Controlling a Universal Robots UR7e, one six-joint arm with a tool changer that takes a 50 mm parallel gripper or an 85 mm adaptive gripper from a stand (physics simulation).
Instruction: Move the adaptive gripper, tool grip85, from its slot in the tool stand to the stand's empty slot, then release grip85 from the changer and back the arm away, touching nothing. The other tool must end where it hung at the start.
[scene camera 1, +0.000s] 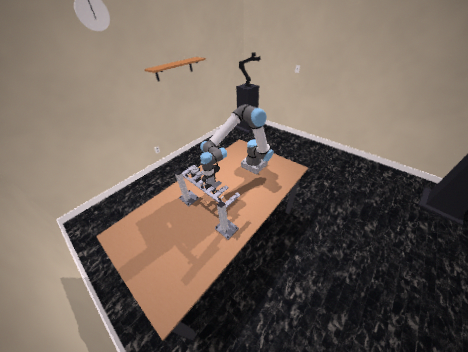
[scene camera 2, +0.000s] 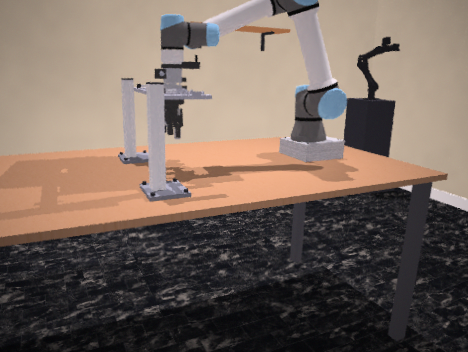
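The tool stand has two pale posts and a grey top rail with prongs. The arm's wrist points straight down over the middle part of the rail. In scene camera 2 the tool changer is low at rail height and appears to meet a tool's top. Black gripper fingers hang below the rail, well above the table. The two hanging tools overlap there, so which one is under the changer is unclear. Finger opening is too small to tell. The stand's empty slot cannot be made out clearly.
The arm's base stands on the wooden table beyond the stand. A small black arm on a dark pedestal stands behind. A shelf is on the wall.
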